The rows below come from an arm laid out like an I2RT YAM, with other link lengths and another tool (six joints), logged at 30 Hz.
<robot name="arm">
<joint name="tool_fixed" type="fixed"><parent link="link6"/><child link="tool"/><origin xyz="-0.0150 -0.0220 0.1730" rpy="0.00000 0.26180 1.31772"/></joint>
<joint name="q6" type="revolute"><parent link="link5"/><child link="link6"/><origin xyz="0.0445 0.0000 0.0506" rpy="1.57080 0.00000 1.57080"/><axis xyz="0 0 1"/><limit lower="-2.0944" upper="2.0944"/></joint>
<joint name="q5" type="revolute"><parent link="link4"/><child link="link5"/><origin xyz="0.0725 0.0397 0.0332" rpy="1.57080 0.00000 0.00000"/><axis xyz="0 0 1"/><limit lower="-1.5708" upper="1.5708"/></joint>
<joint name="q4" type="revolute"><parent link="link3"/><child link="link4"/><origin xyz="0.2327 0.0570 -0.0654"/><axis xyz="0 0 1"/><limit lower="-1.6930" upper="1.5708"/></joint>
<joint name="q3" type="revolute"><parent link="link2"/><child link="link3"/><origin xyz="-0.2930 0.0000 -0.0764" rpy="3.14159 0.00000 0.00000"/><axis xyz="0 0 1"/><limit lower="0.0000" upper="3.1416"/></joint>
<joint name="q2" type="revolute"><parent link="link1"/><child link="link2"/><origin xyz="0.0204 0.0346 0.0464" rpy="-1.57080 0.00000 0.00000"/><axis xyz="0 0 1"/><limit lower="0.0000" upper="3.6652"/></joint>
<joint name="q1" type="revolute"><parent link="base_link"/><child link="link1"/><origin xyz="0.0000 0.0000 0.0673"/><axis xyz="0 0 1"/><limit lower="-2.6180" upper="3.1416"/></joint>
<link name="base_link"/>
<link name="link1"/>
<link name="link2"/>
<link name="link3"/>
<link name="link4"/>
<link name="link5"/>
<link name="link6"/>
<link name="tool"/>
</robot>
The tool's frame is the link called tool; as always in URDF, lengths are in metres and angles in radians.
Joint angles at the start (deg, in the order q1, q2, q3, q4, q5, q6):
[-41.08, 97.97, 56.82, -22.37, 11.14, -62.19]
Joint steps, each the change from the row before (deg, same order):
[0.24, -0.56, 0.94, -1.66, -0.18, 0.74]
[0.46, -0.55, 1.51, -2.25, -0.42, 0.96]
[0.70, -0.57, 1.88, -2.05, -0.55, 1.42]
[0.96, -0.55, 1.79, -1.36, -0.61, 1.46]
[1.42, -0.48, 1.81, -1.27, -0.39, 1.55]
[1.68, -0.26, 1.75, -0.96, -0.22, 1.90]
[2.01, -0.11, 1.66, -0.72, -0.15, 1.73]
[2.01, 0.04, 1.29, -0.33, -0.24, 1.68]
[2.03, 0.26, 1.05, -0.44, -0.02, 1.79]
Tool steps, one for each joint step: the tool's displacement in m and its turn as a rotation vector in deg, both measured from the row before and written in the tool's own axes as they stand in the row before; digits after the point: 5 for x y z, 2 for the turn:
[-0.00025, -0.00191, -0.00593, -0.30, -0.25, 0.43]
[-0.00216, -0.00305, -0.00844, -0.39, -0.58, 0.43]
[-0.00469, -0.00647, -0.01074, 0.02, -0.97, 0.91]
[-0.00753, -0.00807, -0.01163, 0.52, -1.33, 0.95]
[-0.01013, -0.00729, -0.01254, 0.65, -1.39, 0.67]
[-0.01217, -0.00670, -0.01194, 0.64, -1.41, 0.80]
[-0.01472, -0.00509, -0.01189, 0.70, -1.56, 0.36]
[-0.01548, -0.00275, -0.01013, 0.50, -1.64, 0.25]
[-0.01456, 0.00063, -0.00769, 0.03, -1.24, 0.15]

